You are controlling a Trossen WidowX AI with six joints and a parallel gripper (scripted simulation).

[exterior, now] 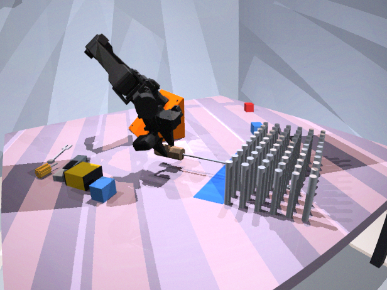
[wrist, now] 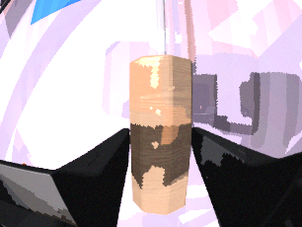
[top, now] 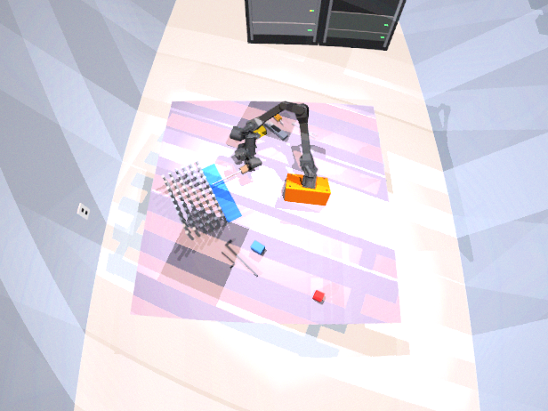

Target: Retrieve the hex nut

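Right now my gripper tip is 150 mm to the right of the blue taped strip, 120 mm short of it and 40 mm above it. The rest, counted from my gripper tip: hook tool (80 mm ahead, 70 mm to the left); then red cube (590 mm to the left, 470 mm behind, 20 mm below); then yellow block (270 mm to the right, 20 mm below, 10 mm ahead).
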